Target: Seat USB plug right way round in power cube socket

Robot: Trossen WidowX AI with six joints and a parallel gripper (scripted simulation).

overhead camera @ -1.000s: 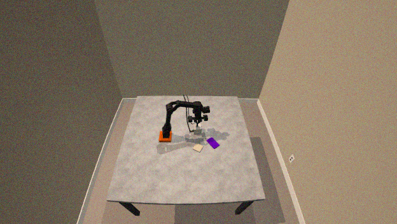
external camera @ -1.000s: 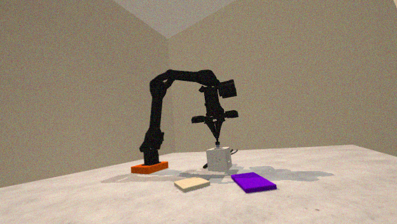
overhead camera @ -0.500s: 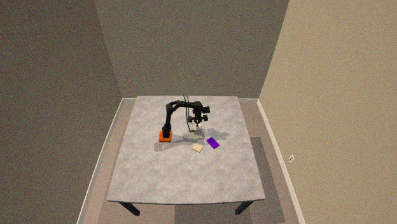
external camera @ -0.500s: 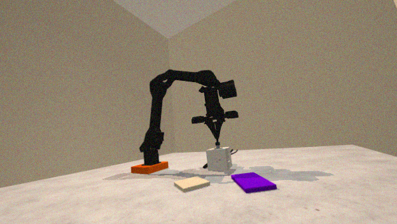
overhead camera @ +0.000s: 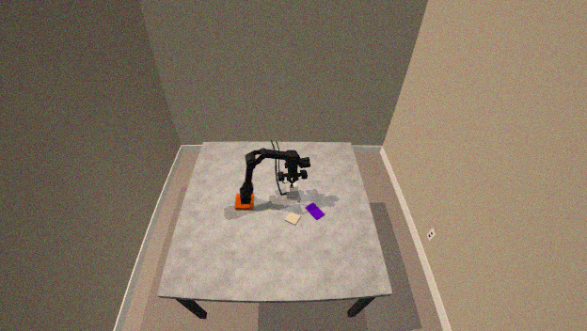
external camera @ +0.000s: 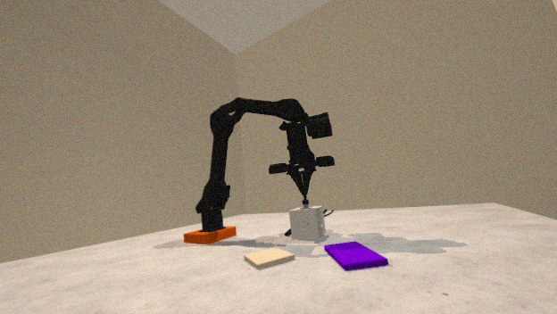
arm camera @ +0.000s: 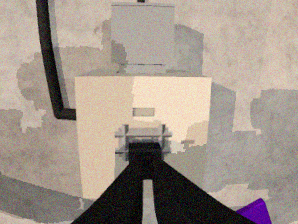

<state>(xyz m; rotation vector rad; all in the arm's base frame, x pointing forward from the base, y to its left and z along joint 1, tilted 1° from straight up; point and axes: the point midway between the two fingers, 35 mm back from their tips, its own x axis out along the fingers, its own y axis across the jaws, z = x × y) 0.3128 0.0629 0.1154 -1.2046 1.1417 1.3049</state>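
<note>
The black USB plug is 20 mm below my gripper tip. Also, from my gripper tip: beige flat tile (210 mm to the right, 110 mm below, 10 mm behind); purple flat tile (160 mm to the right, 140 mm ahead, 110 mm below).
</note>
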